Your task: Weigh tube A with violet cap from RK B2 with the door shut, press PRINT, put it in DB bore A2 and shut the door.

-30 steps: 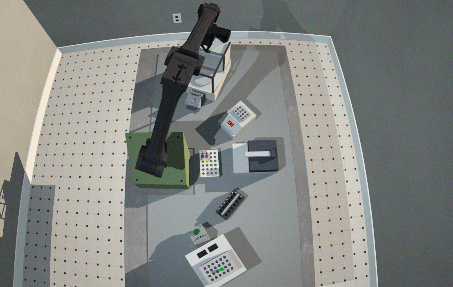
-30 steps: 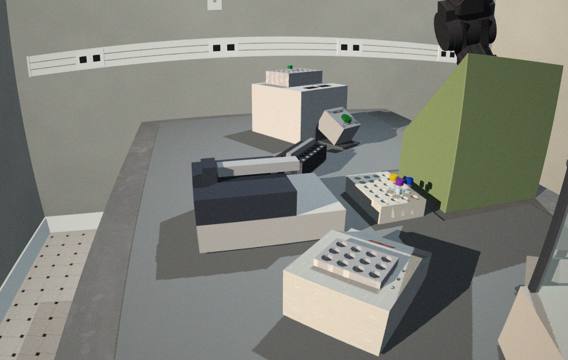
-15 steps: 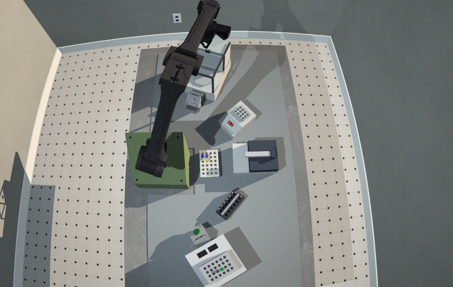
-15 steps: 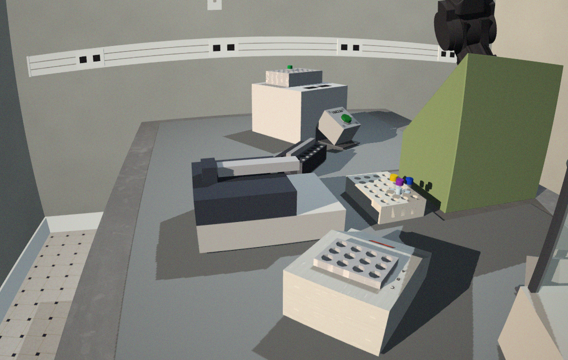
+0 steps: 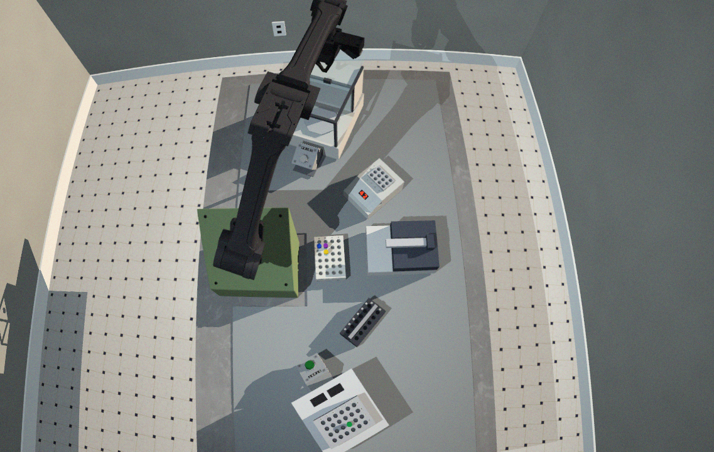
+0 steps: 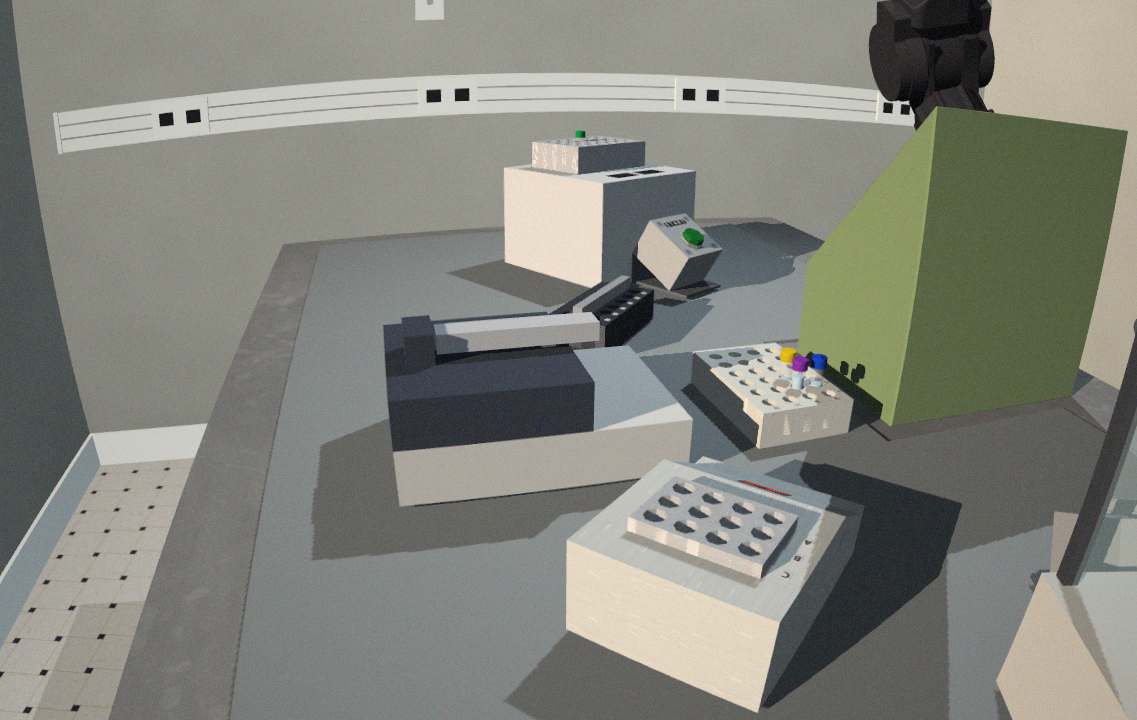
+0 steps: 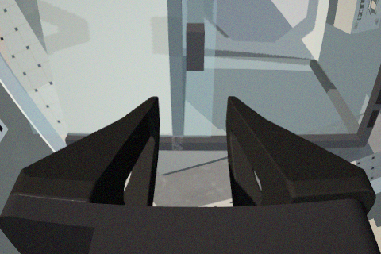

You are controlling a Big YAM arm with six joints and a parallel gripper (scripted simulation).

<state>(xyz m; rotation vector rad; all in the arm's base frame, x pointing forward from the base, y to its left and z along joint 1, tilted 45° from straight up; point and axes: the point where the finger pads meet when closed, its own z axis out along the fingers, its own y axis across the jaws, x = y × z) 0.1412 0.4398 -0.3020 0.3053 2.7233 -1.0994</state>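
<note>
My hand is 60 mm short of the tube rack RK, 500 mm to the left of it and 260 mm above it. The rest, counted from my hand: octagonal balance pan (10 mm behind, 60 mm to the right, 200 mm below); dry block DB (170 mm ahead, 270 mm to the right, 250 mm below); spectrophotometer SP (270 mm ahead, 460 mm to the right, 210 mm below).
</note>
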